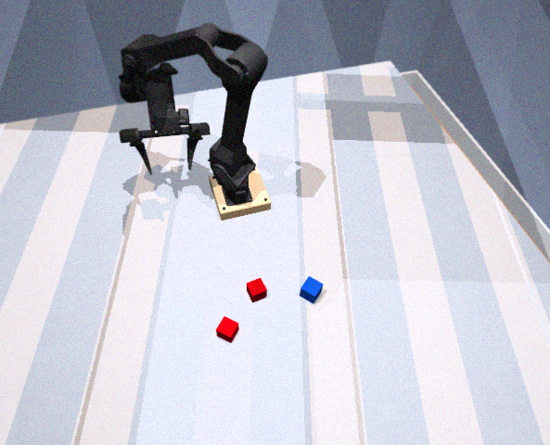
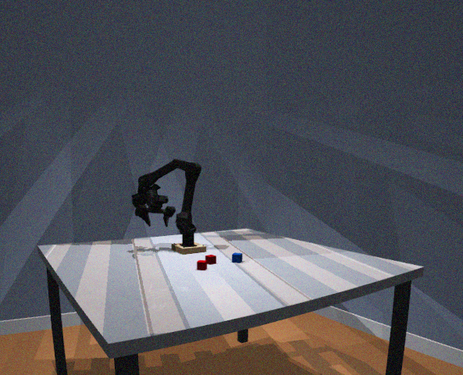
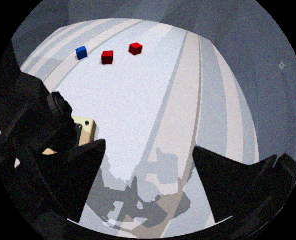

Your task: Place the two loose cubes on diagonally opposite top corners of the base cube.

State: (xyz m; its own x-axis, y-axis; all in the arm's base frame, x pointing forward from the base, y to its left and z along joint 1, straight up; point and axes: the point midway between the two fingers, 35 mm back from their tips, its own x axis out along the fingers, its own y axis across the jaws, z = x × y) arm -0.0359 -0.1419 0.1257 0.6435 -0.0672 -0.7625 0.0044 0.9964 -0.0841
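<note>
The red cube lies 34 cm ahead of my gripper tip, 5 cm to the left of it and 11 cm below it. Round my gripper tip: blue cube: 30 cm ahead, 24 cm to the left, 11 cm below.
</note>
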